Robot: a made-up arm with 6 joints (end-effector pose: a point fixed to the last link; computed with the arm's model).
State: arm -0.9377 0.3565 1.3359 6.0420 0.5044 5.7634
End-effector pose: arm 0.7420 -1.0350 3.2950 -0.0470 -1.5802 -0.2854
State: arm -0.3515 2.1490 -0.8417 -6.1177 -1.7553 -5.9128
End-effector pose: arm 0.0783 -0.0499 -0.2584 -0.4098 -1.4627 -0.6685
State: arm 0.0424 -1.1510 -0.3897 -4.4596 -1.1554 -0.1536
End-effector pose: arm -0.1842 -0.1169 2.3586 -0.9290 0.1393 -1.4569
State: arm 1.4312 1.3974 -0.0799 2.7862 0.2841 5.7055
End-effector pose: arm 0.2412 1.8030 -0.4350 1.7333 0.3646 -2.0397
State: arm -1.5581 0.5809 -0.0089 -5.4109 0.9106 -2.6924
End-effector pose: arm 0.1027 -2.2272 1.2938 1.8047 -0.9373 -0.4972
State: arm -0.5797 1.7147 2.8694 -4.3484 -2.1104 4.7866
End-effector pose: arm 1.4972 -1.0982 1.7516 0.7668 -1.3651 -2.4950
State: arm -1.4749 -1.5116 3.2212 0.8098 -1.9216 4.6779
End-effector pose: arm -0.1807 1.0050 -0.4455 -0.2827 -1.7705 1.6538
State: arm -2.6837 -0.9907 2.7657 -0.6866 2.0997 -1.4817
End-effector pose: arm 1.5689 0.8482 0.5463 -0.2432 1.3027 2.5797
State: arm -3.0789 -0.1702 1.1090 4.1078 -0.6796 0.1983
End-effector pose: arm -0.1678 -0.0743 3.4615 -0.4293 -0.9979 -1.0288
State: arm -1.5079 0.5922 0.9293 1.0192 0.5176 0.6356
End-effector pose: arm 0.1915 -2.2166 2.5128 -1.9363 0.5724 -1.1805
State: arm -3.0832 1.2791 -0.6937 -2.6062 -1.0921 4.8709
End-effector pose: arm -1.2195 -0.1271 -0.2351 0.1113 1.6248 -1.3154
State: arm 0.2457 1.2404 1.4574 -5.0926 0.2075 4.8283
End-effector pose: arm 2.7461 0.7129 1.6546 0.2734 -0.2363 0.4728
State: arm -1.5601 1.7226 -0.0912 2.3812 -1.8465 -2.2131
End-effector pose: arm -0.0655 -1.4988 -0.7669 -0.6609 1.1949 -2.0582
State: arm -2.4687 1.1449 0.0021 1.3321 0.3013 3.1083
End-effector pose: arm -1.6976 -1.3983 0.0759 -1.7705 1.5756 1.5271
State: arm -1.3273 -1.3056 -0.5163 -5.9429 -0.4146 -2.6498
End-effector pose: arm -0.0624 0.1826 2.1767 1.5986 -1.6948 -0.2715
